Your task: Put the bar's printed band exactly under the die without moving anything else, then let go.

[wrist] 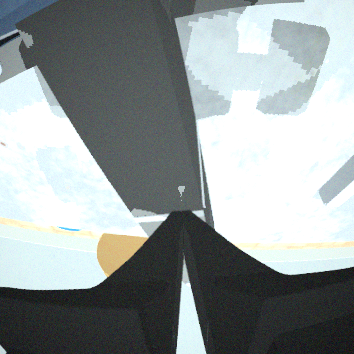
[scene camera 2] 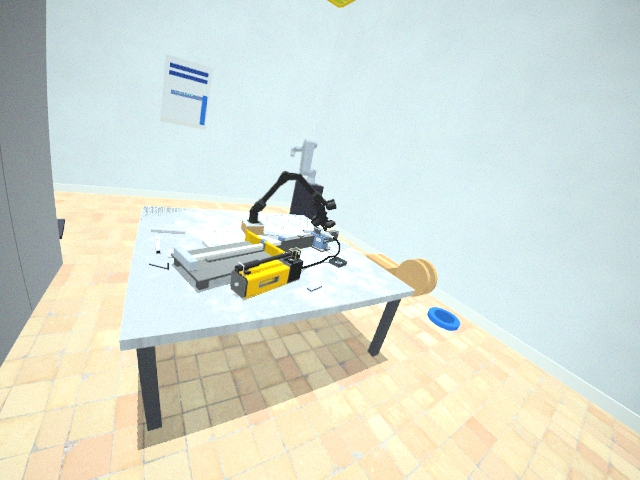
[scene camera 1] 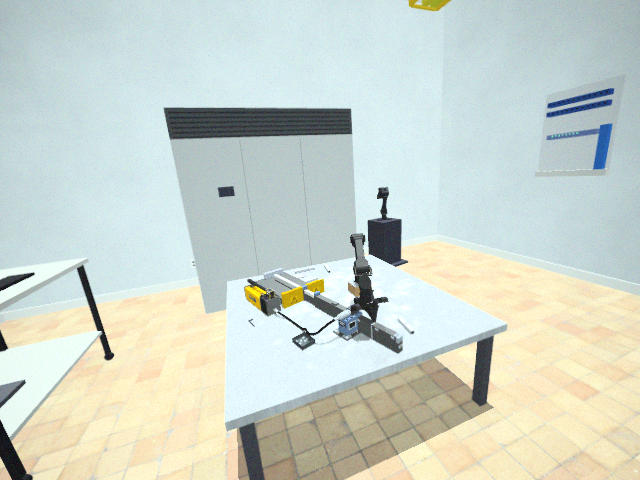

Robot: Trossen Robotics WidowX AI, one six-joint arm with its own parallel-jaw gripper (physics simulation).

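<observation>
The long dark grey bar lies across the table and passes by the blue die unit. A thin white band crosses the bar on the side of the die unit toward the bar's free end, apart from the unit. My gripper is shut with nothing between its fingers. Its tips are close to the bar near the band; whether they touch it is not clear. In the wrist view they hide part of the bar's end.
Yellow guard plates stand across the bar's other part, near a yellow motor-like unit. A black pad with cables lies near the die unit. A white rod and a hex key lie on the table.
</observation>
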